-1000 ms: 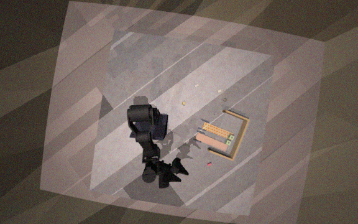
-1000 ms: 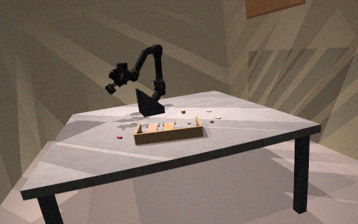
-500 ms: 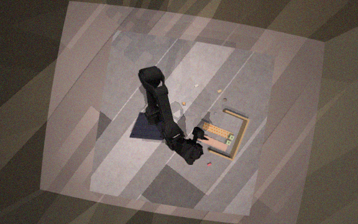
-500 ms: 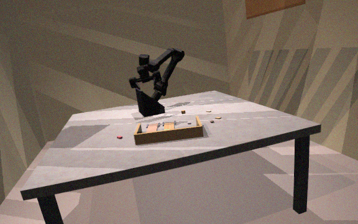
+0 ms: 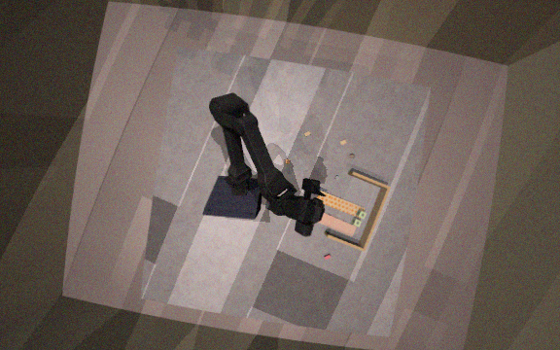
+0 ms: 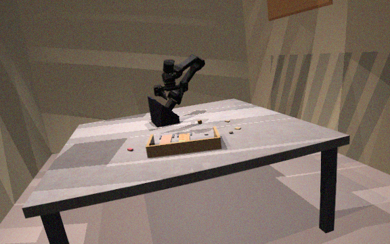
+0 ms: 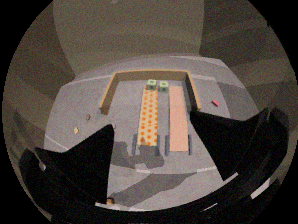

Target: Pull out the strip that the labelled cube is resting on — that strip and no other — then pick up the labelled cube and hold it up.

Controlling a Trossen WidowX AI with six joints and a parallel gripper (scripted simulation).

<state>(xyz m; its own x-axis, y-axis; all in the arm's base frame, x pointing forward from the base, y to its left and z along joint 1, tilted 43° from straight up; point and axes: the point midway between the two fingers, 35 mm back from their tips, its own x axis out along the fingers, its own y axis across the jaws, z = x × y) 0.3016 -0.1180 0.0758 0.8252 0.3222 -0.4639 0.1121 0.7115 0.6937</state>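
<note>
Right now the salmon strip is 200 mm below my gripper tip, 110 mm to the right of it and 100 mm ahead of it. Also, from my gripper tip: red chip 280 mm to the right, 190 mm below, 90 mm ahead.
</note>
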